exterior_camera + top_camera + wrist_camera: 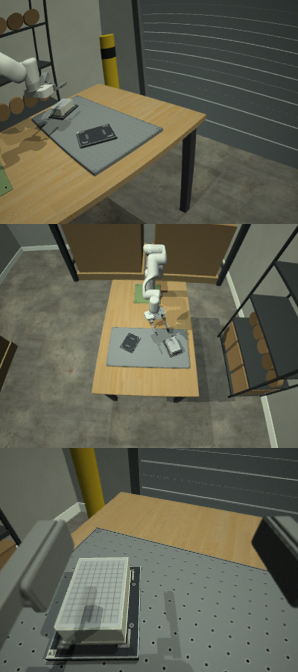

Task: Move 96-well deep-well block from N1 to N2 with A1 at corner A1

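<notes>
Now: hand 60 mm short of the white 96-well deep-well block, 110 mm to the right of it and 180 mm above it.
</notes>
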